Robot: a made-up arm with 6 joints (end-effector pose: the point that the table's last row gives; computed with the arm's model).
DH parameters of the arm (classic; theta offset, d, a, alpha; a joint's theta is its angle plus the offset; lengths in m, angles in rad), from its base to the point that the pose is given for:
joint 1: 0 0.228 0 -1.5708
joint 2: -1.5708 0 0.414 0
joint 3: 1.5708 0.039 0 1.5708
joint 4: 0 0.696 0 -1.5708
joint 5: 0 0 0 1.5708
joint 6: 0 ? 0 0
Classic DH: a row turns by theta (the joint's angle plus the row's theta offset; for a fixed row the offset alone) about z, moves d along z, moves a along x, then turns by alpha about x.
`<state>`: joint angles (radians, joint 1 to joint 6).
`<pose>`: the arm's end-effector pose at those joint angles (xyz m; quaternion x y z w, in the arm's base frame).
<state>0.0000 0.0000 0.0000 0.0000 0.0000 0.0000</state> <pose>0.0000 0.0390 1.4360 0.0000 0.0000 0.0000 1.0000</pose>
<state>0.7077 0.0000 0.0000 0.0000 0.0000 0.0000</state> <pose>-0.0254 0.0296 1.4360 0.0000 0.0000 0.3465 0.9380</pose>
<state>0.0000 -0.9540 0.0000 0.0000 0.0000 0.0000</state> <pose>-0.9854 0.0390 0.9267 0.0000 -0.4591 0.0000 0.8884</pose>
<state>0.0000 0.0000 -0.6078 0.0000 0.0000 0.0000</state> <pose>-0.4534 0.0390 1.2938 0.0000 -0.2992 0.0000 0.9542</pose>
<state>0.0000 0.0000 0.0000 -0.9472 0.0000 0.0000</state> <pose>0.0000 0.0390 1.4360 0.0000 0.0000 -0.4561 0.8899</pose>
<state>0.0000 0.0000 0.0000 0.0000 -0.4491 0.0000</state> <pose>-0.0425 0.0390 1.4263 0.0000 -0.2227 0.0000 0.9749</pose>
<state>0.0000 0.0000 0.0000 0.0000 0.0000 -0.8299</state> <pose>0.0000 0.0390 1.4360 0.0000 0.0000 -0.4031 0.9151</pose>
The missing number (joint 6, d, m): 0.098
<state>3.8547 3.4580 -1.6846 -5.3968 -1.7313 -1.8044</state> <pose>-0.4394 -0.3325 -0.2424 -0.4072 0.1114 0.7319 0.5349</pose>
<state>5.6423 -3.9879 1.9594 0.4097 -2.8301 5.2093</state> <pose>-0.1590 0.1523 -0.3374 -0.2150 0.6079 -0.6829 0.3433</pose>
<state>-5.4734 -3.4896 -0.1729 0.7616 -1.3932 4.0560</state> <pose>0.4039 0.3841 -0.7451 -0.5163 0.3644 -0.6132 0.4740</pose>
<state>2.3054 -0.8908 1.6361 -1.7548 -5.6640 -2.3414</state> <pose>-0.1192 0.1572 1.0655 -0.2610 -0.3108 -0.7764 0.4822</pose>
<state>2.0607 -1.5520 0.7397 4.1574 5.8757 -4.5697</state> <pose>0.3931 -0.8901 0.7913 0.2211 -0.2440 0.6451 0.6895</pose>
